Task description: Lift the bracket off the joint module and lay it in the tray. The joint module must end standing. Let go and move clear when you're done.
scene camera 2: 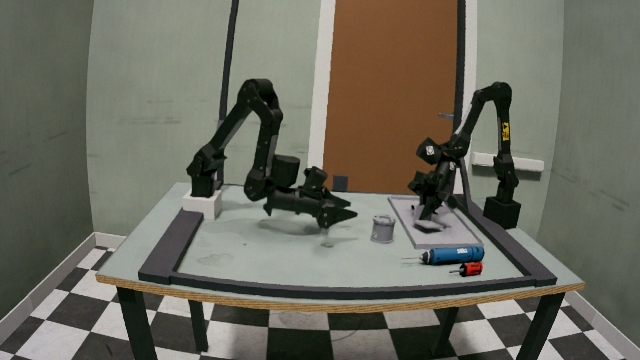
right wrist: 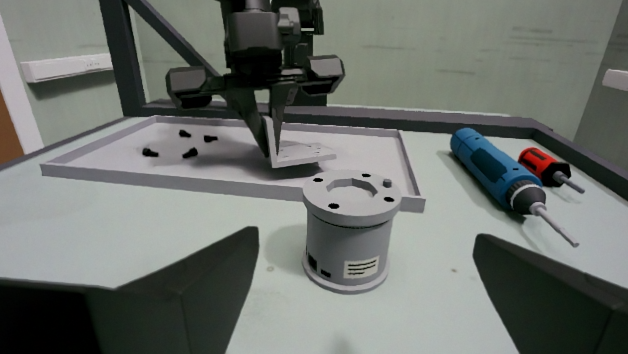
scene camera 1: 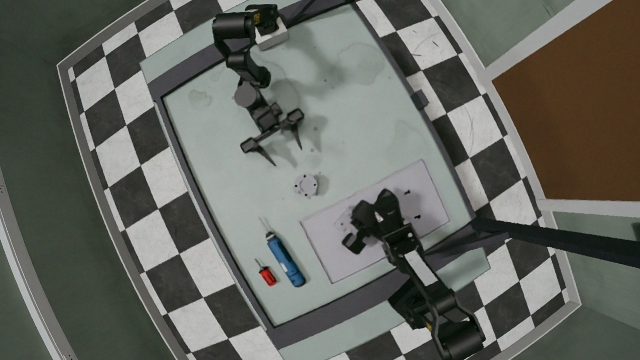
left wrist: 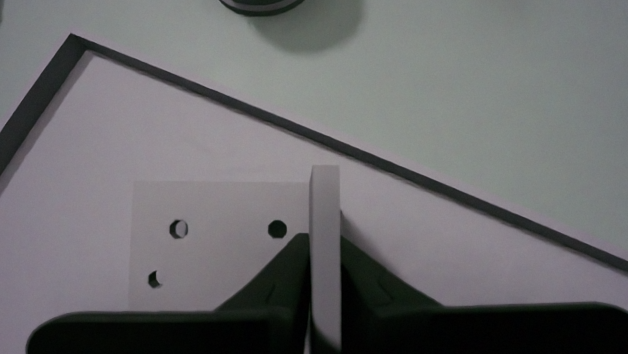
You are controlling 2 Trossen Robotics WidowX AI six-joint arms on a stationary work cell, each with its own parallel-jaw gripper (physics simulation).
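The light grey L-shaped bracket (scene camera 1: 342, 223) (scene camera 2: 431, 226) (left wrist: 220, 205) (right wrist: 302, 156) hangs low over the tray (scene camera 1: 340, 265) (left wrist: 200, 125) (right wrist: 365, 142), its holed plate slightly tilted, with a shadow below. My left gripper (scene camera 2: 424, 218) (left wrist: 317, 244) (right wrist: 271, 156) is shut on its upright flange; its fingertips are hidden in scene camera 1. The grey joint module (scene camera 1: 306, 185) (scene camera 2: 383, 231) (right wrist: 350, 245) stands upright on the table beside the tray, its top bare. My right gripper (scene camera 1: 288, 157) (scene camera 2: 353, 209) (right wrist: 365, 241) is open and empty, a little back from the module and not touching it.
Several black screws (scene camera 1: 418, 216) (right wrist: 190, 152) lie in the tray. A blue power driver (scene camera 1: 285, 260) (scene camera 2: 452, 255) (right wrist: 492, 167) and a red screwdriver (scene camera 1: 267, 276) (scene camera 2: 471, 269) (right wrist: 542, 165) lie beside the tray. A dark frame (scene camera 2: 350, 291) borders the table.
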